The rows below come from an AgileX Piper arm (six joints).
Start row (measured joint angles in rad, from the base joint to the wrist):
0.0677, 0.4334, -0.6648, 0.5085, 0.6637, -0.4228
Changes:
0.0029, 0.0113, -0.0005, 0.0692, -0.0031, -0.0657
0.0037, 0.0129, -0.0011, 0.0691, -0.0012, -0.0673
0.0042, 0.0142, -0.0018, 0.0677, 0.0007, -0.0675
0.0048, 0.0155, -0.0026, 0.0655, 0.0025, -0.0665
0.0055, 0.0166, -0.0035, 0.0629, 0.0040, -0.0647
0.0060, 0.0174, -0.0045, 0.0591, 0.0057, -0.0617
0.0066, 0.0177, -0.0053, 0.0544, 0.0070, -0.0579
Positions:
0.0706, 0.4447, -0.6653, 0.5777, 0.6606, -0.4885
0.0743, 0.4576, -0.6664, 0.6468, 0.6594, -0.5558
0.0785, 0.4718, -0.6682, 0.7145, 0.6601, -0.6233
0.0833, 0.4873, -0.6708, 0.7800, 0.6626, -0.6898
0.0888, 0.5039, -0.6743, 0.8429, 0.6666, -0.7545
0.0948, 0.5213, -0.6788, 0.9020, 0.6723, -0.8162
0.1014, 0.5390, -0.6841, 0.9564, 0.6793, -0.8741

